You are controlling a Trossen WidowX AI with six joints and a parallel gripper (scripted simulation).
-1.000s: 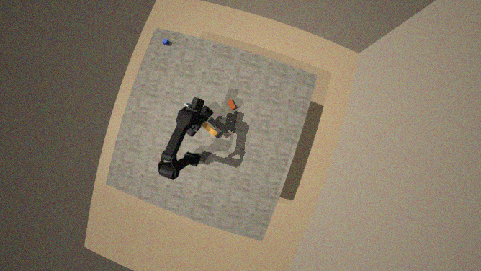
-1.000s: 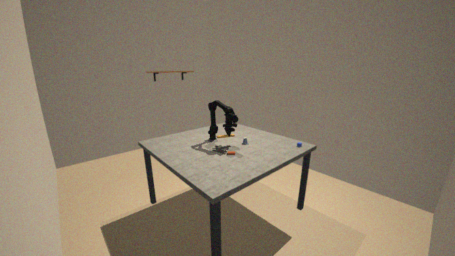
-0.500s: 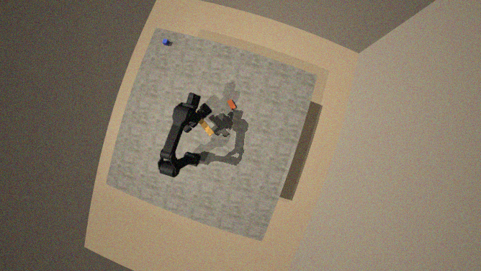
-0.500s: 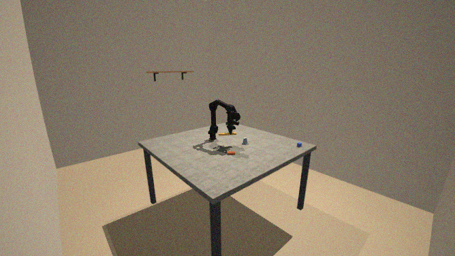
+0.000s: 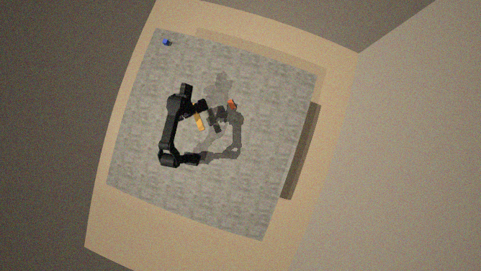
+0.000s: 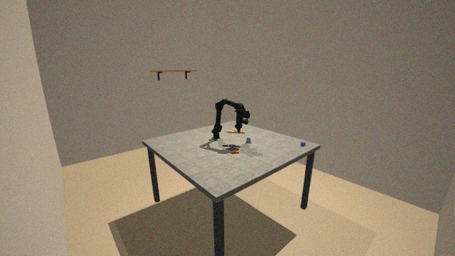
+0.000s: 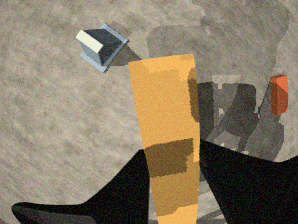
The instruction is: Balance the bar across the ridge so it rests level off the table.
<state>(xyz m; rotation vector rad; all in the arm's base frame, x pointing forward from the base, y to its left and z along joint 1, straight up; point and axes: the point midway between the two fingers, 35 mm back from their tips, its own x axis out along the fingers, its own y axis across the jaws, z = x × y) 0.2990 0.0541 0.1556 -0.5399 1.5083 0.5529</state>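
The yellow-orange bar lies 20 mm to the right of my gripper tip and 20 mm behind it. Round my gripper tip: orange ridge block 180 mm to the right, 140 mm ahead, 110 mm below; small blue cube 450 mm to the left, 440 mm ahead, 100 mm below.
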